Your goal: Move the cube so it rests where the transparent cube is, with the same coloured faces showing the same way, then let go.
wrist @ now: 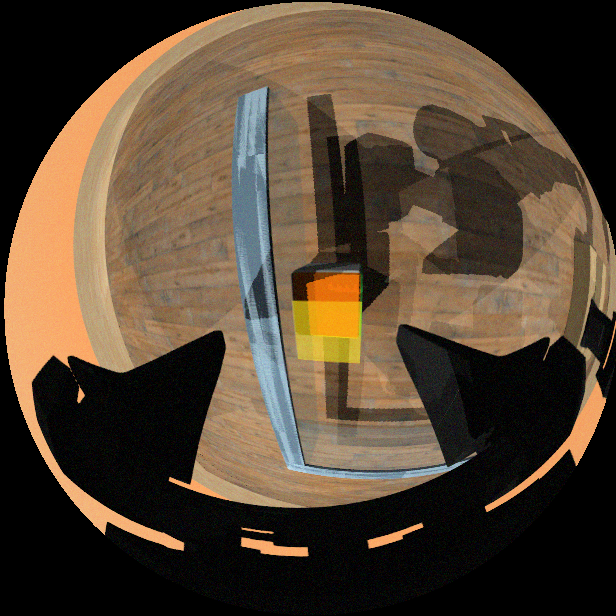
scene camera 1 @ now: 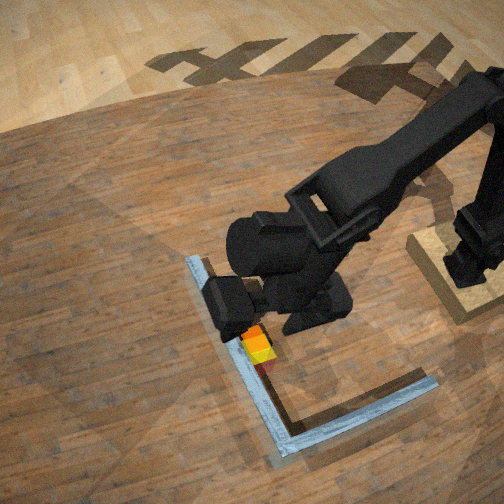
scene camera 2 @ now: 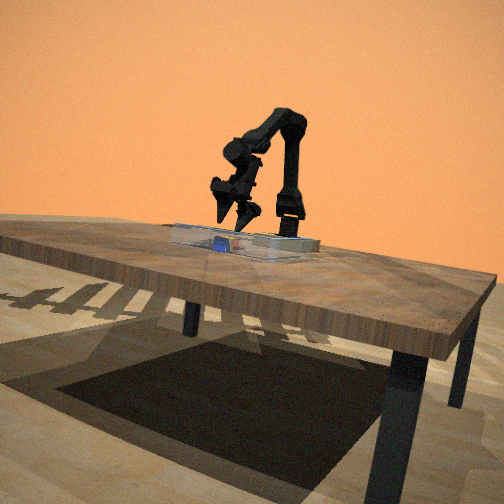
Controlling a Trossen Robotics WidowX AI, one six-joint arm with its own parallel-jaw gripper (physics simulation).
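The cube (scene camera 1: 259,347) lies on the table against the inner side of the grey L-shaped rail (scene camera 1: 258,385), orange and yellow faces showing. In the wrist view the cube (wrist: 333,316) shows an orange top and yellow near side, and a faint transparent cube seems to overlap it. My gripper (scene camera 1: 268,318) hangs above the cube, open and empty, its two fingers (wrist: 320,385) spread wide on either side of the cube. In scene camera 2 the gripper (scene camera 2: 233,211) is above the table and the cube (scene camera 2: 231,242) is a small spot.
The rail's long arm runs left of the cube and its short arm (wrist: 385,470) closes the near end. The arm's base stands on a tan block (scene camera 1: 462,270) at the right.
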